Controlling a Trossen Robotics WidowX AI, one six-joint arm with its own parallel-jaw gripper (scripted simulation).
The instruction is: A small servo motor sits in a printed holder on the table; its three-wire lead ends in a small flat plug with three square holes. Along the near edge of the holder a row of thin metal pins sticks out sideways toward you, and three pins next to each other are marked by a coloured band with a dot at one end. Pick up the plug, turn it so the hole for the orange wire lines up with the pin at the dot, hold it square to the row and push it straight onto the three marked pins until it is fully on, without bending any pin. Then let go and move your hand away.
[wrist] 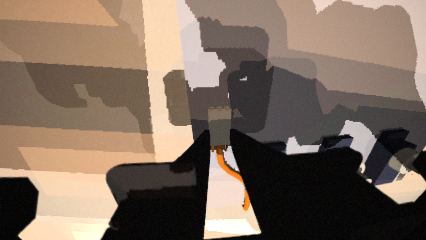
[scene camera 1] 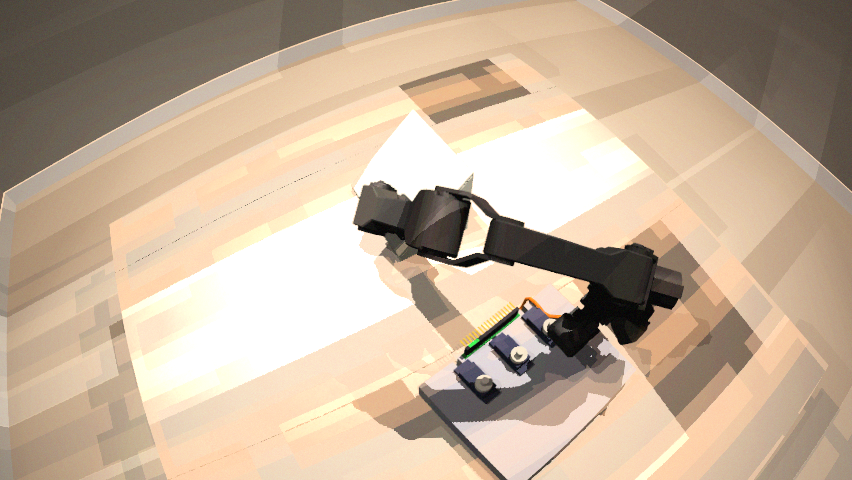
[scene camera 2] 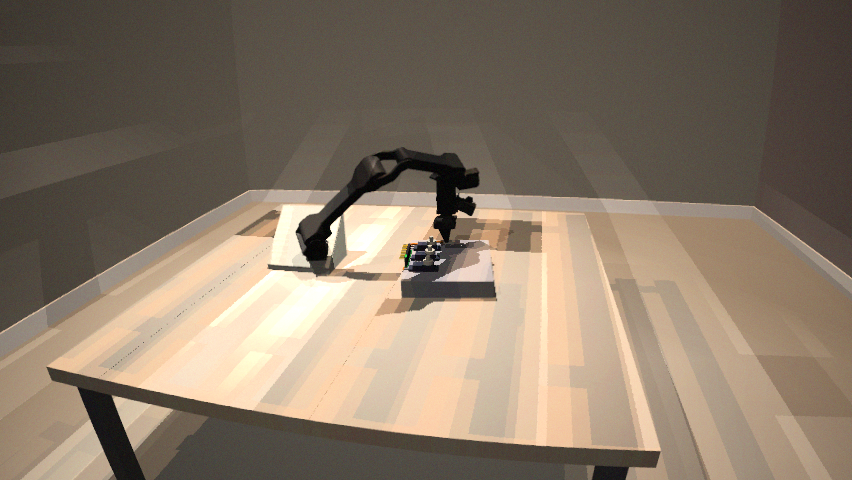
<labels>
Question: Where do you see a printed holder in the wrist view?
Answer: At 296, 79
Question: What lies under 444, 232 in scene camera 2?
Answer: My gripper.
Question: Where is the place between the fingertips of my gripper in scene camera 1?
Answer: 583, 330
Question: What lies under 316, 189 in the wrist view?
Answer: My gripper.
</labels>
